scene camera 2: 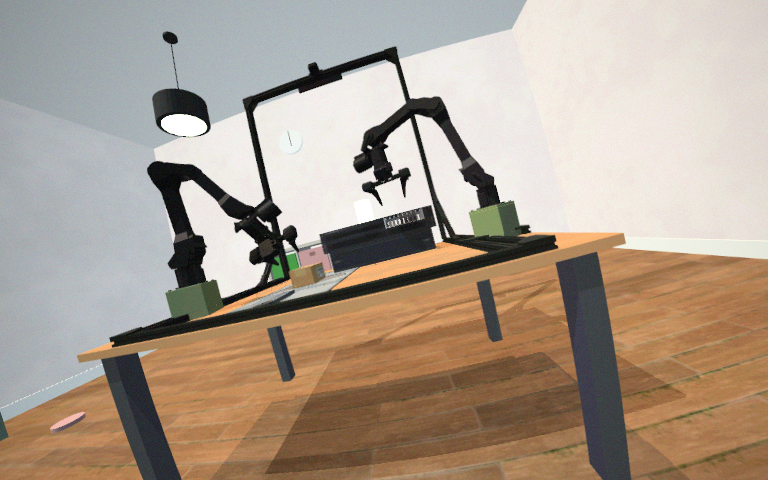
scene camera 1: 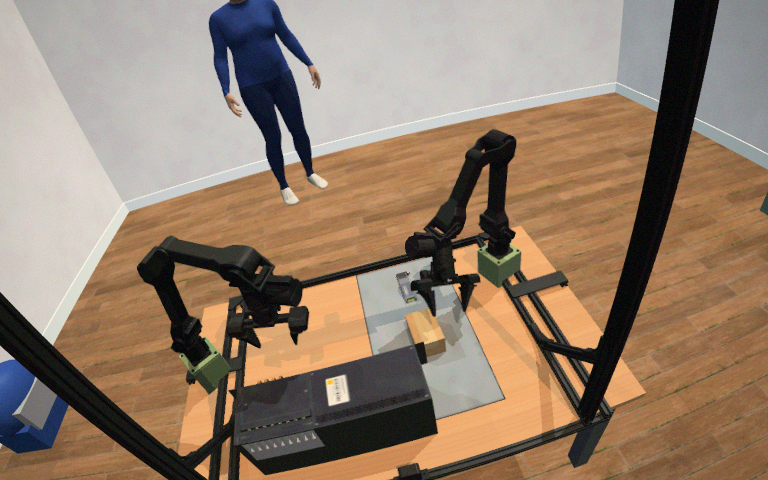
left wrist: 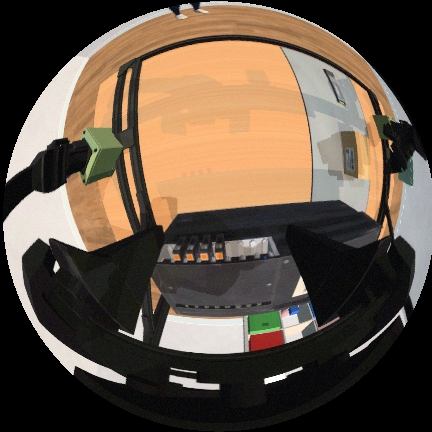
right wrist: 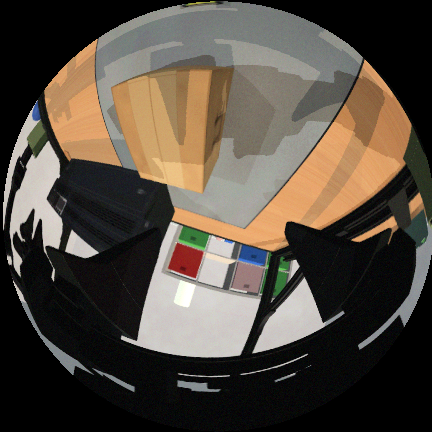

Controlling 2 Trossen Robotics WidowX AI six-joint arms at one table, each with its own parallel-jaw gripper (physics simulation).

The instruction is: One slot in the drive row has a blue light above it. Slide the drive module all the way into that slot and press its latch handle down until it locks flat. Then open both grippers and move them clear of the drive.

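Places are measured from the left arm's base along level axes (x ahead, y left, z up), in metres.
Where they show: left gripper, between the fingertips: (scene camera 2: 393,201) (scene camera 1: 278,345) (left wrist: 226,231) (right wrist: 36,213); right gripper, between the fingertips: (scene camera 2: 288,258) (scene camera 1: 449,314) (left wrist: 384,171) (right wrist: 224,231); left arm's base, origin of its link: (scene camera 2: 490,206) (scene camera 1: 198,354) (left wrist: 82,155); right arm's base, origin of its link: (scene camera 2: 192,285) (scene camera 1: 499,250).
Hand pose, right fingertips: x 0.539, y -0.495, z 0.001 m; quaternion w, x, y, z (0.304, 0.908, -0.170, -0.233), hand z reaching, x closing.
Things, the pixels of their top centre, and the offset from my right fingertips. Level surfaces: height alone.
- silver drive module, centre of its top: (scene camera 2: 274,297) (scene camera 1: 407,285) (left wrist: 336,85) dy +0.242, dx +0.089, dz -0.096 m
- grey mat, height of its surface: dz -0.106 m
- black drive chassis, centre of its top: (left wrist: 294,287) (scene camera 1: 326,394) (right wrist: 80,232) (scene camera 2: 376,220) dy +0.044, dx -0.386, dz +0.068 m
- cardboard box, centre of its top: (right wrist: 157,140) (scene camera 1: 424,326) (left wrist: 364,156) (scene camera 2: 306,266) dy +0.059, dx -0.045, dz -0.046 m
The silver drive module (scene camera 1: 405,286) (left wrist: 334,86) lies on the grey mat (scene camera 1: 470,384); its end with a yellow-green mark shows at the top edge of the right wrist view. The black drive chassis (scene camera 1: 385,390) (scene camera 2: 379,243) (left wrist: 215,282) (right wrist: 110,200) stands on the table. In the left wrist view, several orange-marked drives fill the left of its row, and a small blue light (left wrist: 265,257) shows at the row's right end. My left gripper (scene camera 1: 275,343) (scene camera 2: 393,200) (left wrist: 226,231) is open and empty, above the chassis level. My right gripper (scene camera 1: 450,311) (scene camera 2: 287,257) (right wrist: 224,231) is open and empty, above the mat.
A cardboard box (scene camera 1: 424,328) (scene camera 2: 305,275) (left wrist: 351,155) (right wrist: 175,125) stands on the mat between the drive module and the chassis, close to my right gripper. Black frame rails and posts (scene camera 1: 651,198) border the table. A person (scene camera 1: 260,67) stands behind it.
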